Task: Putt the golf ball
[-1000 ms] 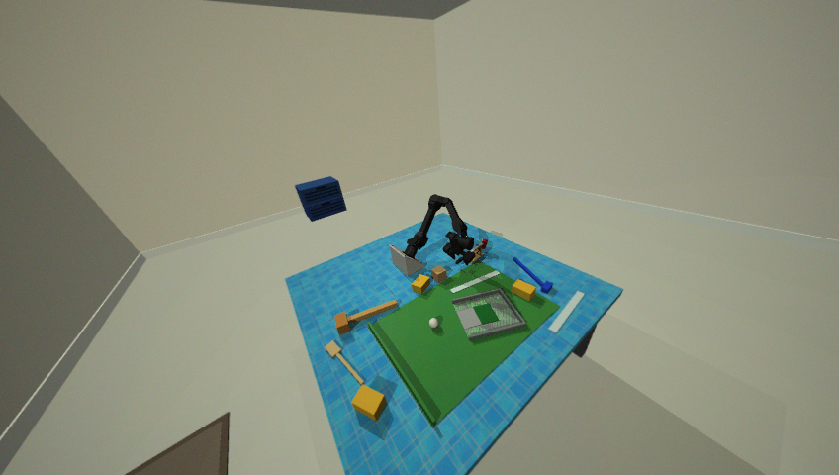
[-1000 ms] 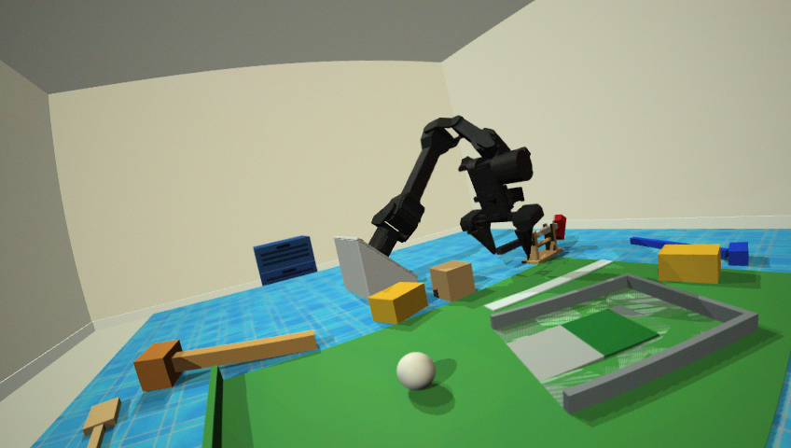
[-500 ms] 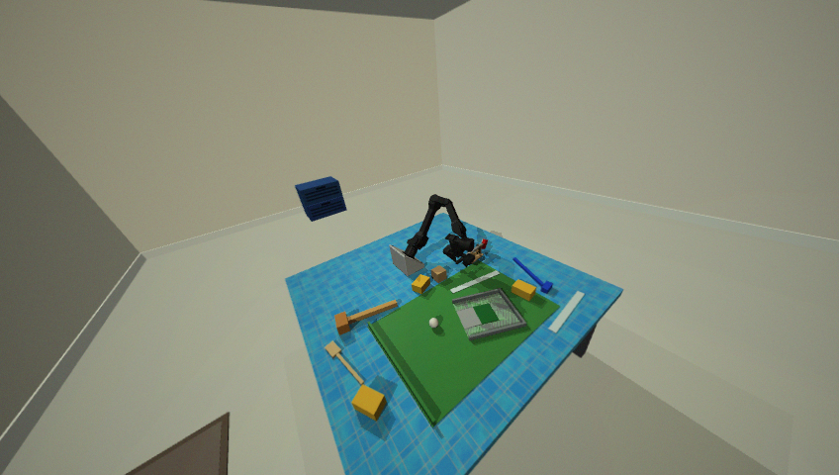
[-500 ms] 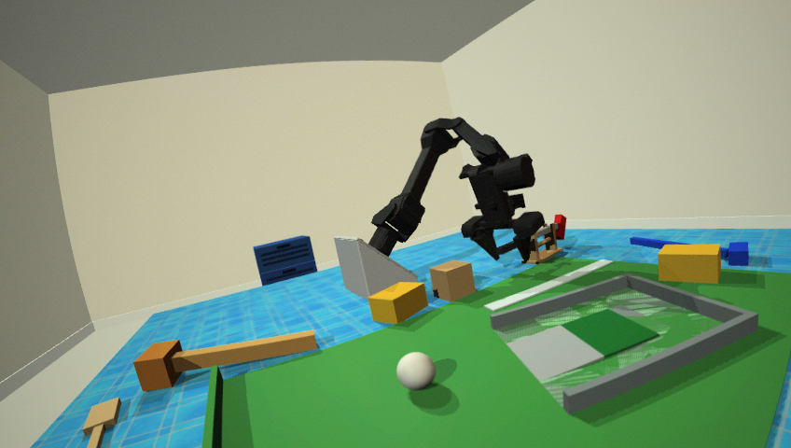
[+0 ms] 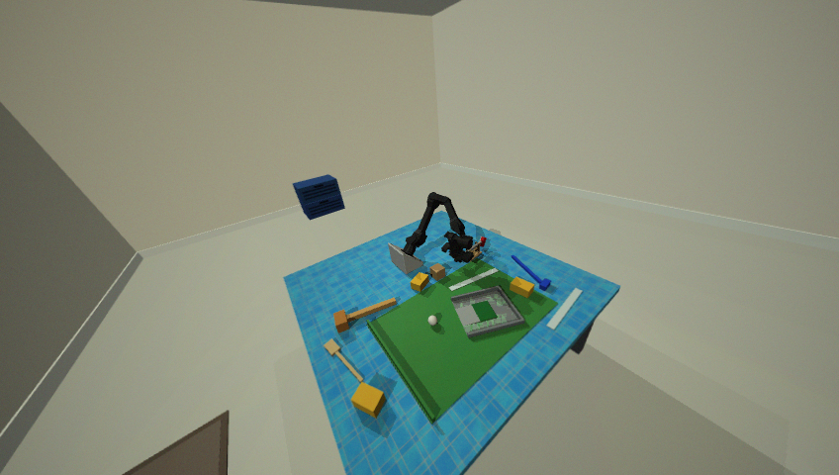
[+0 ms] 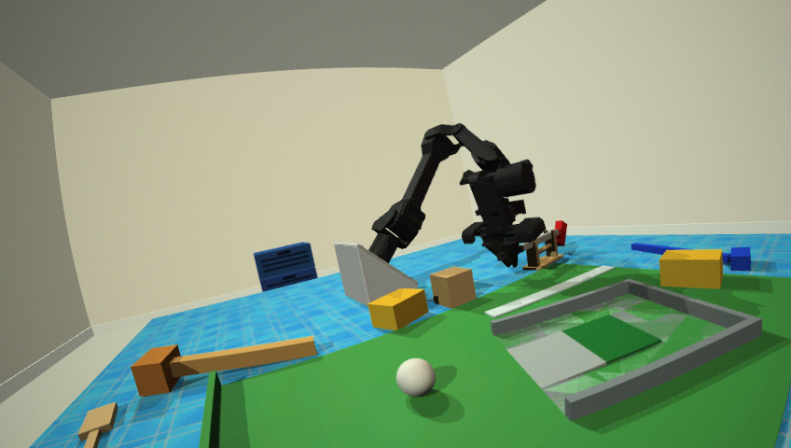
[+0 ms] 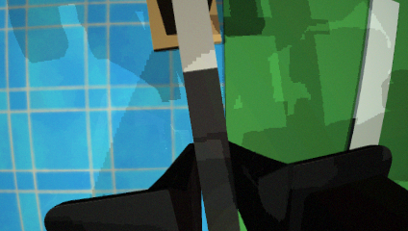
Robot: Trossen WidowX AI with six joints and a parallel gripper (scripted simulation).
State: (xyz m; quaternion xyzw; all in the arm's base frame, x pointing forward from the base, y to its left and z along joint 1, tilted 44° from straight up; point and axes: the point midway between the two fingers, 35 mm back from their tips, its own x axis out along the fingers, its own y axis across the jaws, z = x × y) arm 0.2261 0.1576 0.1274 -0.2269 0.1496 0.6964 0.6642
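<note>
Right now the tan cube is 20 mm behind my gripper tip and 150 mm to the right of it. Round my gripper tip: mat 250 mm ahead, 240 mm to the right, 30 mm below; then white golf ball 210 mm ahead, 380 mm to the right, 10 mm below; then wooden stand 20 mm behind, 130 mm to the left.
</note>
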